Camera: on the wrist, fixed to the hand. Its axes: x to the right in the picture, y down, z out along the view.
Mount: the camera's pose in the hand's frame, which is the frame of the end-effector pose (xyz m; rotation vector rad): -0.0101 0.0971 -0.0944 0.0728 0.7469 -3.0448
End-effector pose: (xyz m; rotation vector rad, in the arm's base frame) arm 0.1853 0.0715 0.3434 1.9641 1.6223 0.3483
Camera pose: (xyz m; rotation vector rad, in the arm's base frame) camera 0.2119 0.0753 0.4765 1.8764 -2.4092 0.3453
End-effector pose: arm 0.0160 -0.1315 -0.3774 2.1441 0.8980 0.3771
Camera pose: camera 0.0064 -0.1321 -0.2419 -1.1203 2.7929 -0.5498
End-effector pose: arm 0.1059 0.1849 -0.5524 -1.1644 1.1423 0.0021
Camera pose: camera -0.0164 0.1675 -0.6087 1.4161 1.0011 2.3593
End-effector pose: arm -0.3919 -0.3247 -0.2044 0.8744 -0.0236 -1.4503
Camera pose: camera -0.2638 -0.2808 -0.2146 -0.4113 -1.1883 1.2667
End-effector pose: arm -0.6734 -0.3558 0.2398 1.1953 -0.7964 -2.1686
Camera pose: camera -0.5704 -0.4376 0.2735 -1.0730 -1.0482 0.3298
